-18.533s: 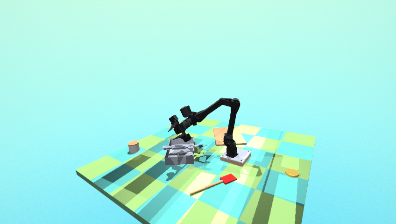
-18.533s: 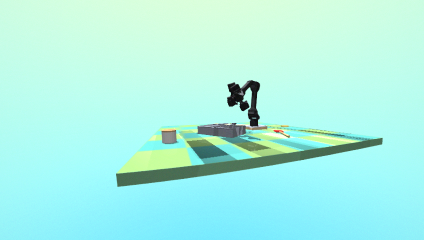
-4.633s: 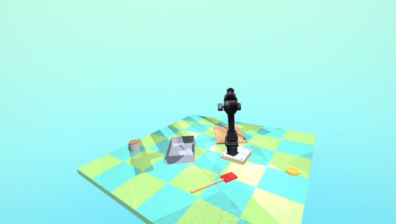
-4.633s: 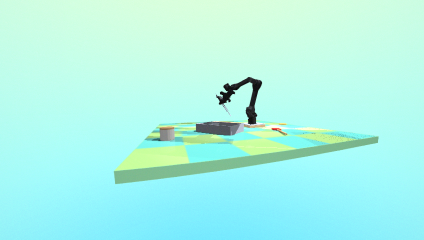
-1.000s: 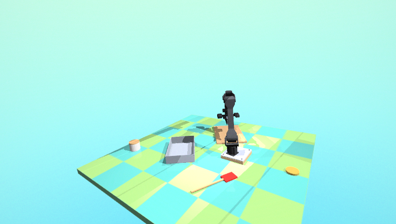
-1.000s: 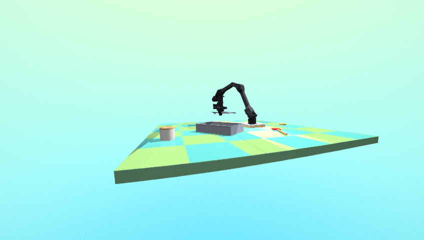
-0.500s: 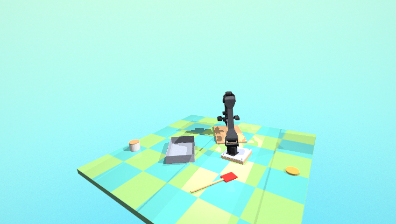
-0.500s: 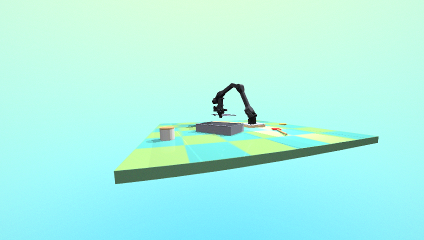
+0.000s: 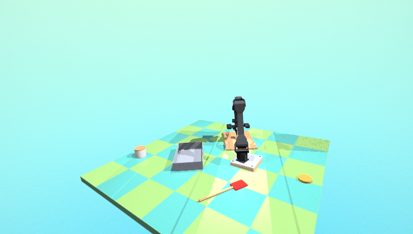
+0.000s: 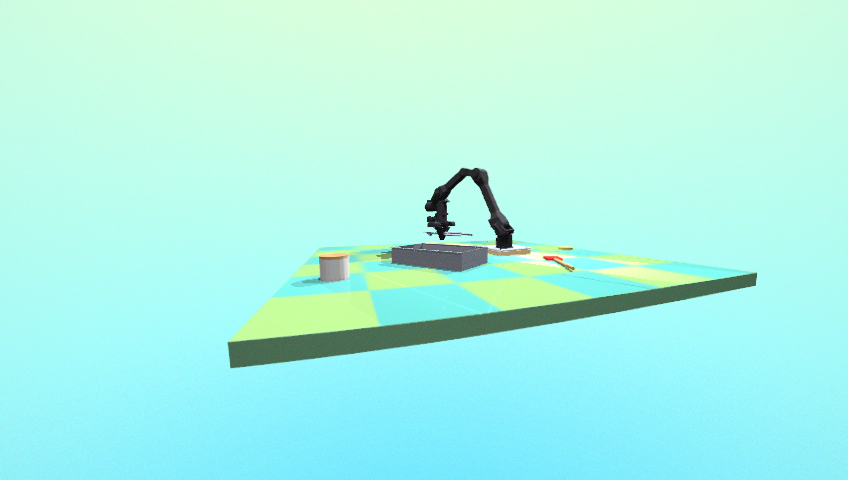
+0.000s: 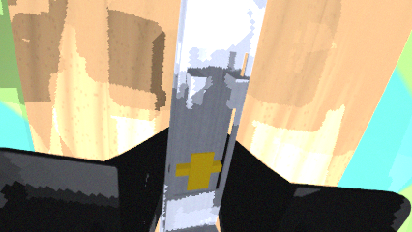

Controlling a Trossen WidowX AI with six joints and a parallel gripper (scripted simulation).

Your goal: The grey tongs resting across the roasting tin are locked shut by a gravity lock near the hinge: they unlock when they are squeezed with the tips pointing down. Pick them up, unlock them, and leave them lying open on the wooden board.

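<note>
The yellow lock piece is 4 cm above my gripper tip. Round my gripper tip: lidded canister (41 cm ahead, 69 cm to the left, 1 cm below); then wooden board (4 cm below); then grey roasting tin (8 cm ahead, 47 cm to the left, 2 cm below).
</note>
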